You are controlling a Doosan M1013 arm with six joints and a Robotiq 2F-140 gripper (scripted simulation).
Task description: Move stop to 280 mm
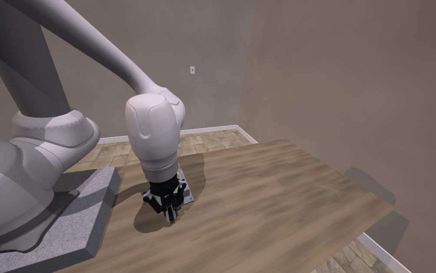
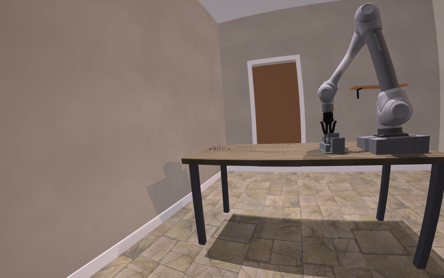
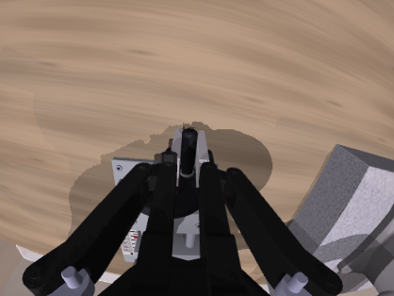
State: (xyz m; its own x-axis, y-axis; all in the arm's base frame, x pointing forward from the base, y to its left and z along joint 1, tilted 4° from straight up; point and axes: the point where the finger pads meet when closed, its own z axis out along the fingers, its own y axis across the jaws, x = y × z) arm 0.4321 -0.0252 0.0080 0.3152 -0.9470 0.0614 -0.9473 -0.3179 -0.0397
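Now: the handwheel 2 cm to the left of my hand and 1 cm below it.
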